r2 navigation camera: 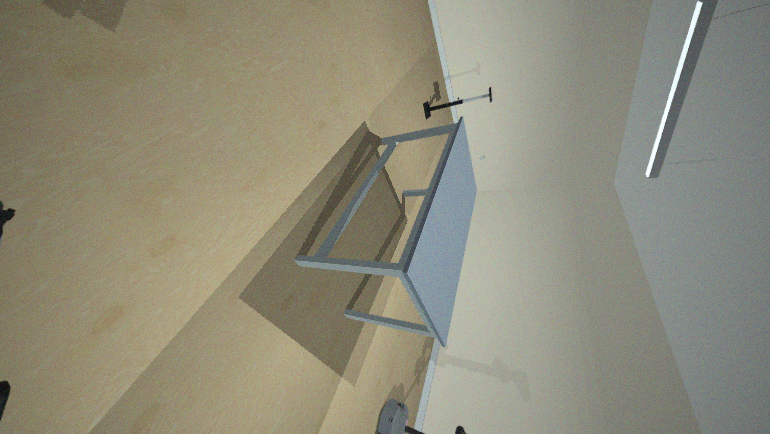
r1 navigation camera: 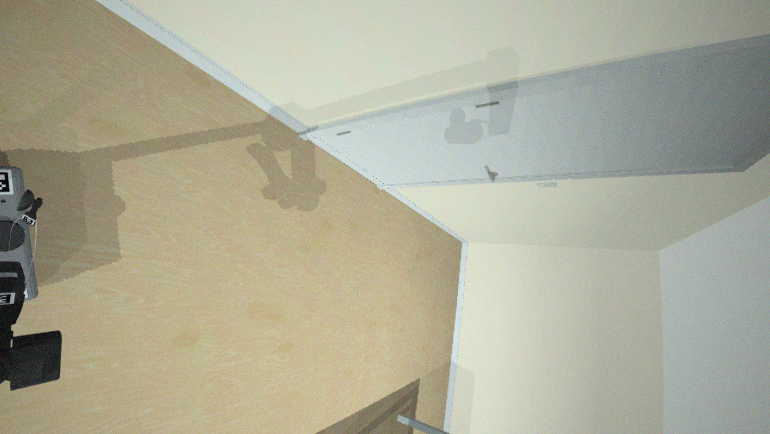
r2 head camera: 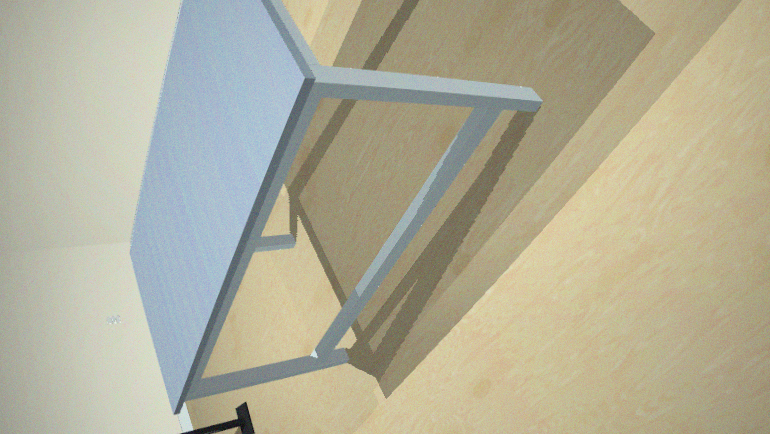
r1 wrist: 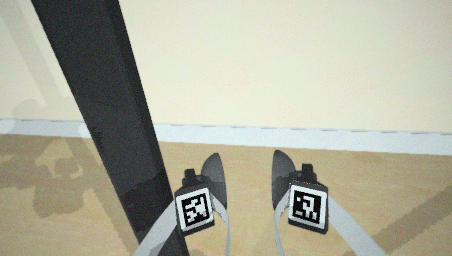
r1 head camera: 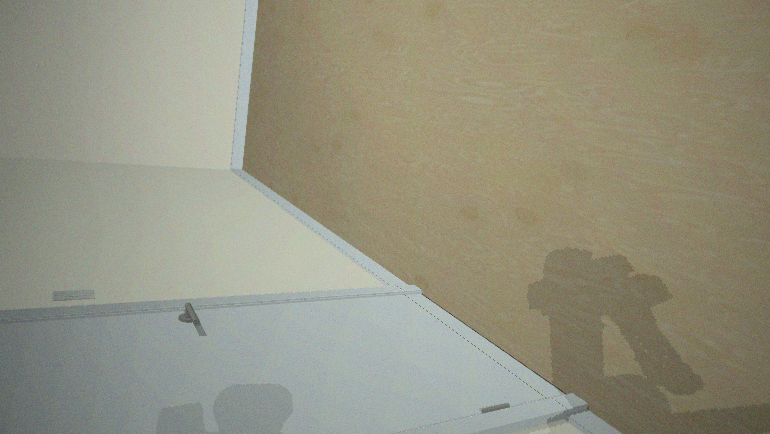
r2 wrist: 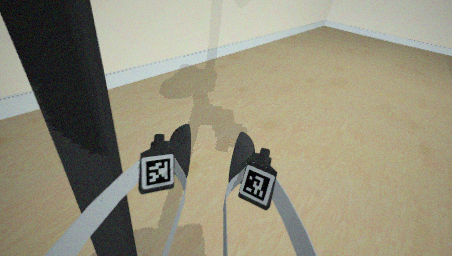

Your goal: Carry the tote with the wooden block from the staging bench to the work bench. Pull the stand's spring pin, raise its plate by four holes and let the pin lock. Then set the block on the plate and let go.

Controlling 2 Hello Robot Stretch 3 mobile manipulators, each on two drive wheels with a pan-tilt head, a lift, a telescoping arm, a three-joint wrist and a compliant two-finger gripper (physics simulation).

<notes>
The pictures show: a pale door and a blue-grey-topped bench.
</notes>
